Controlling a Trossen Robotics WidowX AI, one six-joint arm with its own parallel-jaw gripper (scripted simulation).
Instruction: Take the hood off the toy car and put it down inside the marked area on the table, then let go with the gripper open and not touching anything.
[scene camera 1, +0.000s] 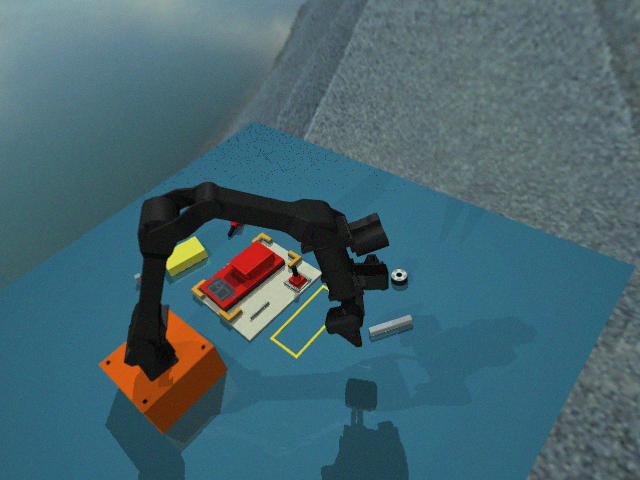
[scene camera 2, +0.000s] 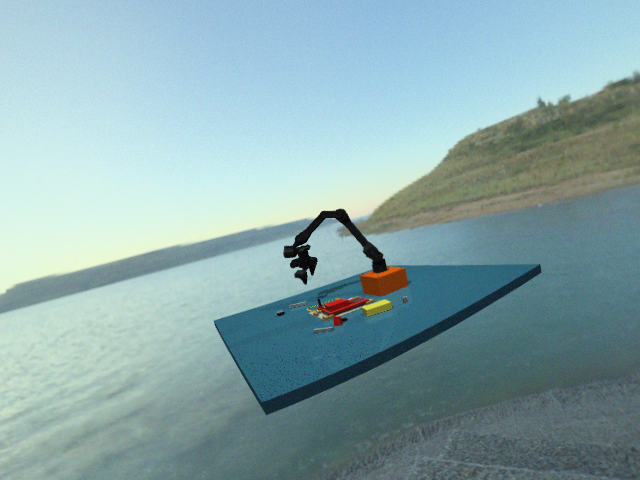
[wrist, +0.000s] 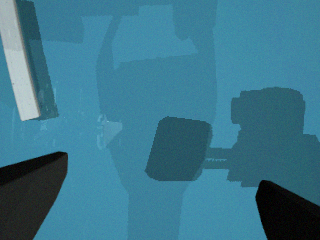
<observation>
My gripper (scene camera 1: 360, 330) is open and holds nothing. Further things: a yellow block (scene camera 1: 190, 252) and a red hood (scene camera 1: 252, 260).
My gripper also shows in the wrist view (wrist: 165, 177). The wrist view misses the yellow block: it is out of frame. The wrist view does not show the red hood: it is out of frame.
</observation>
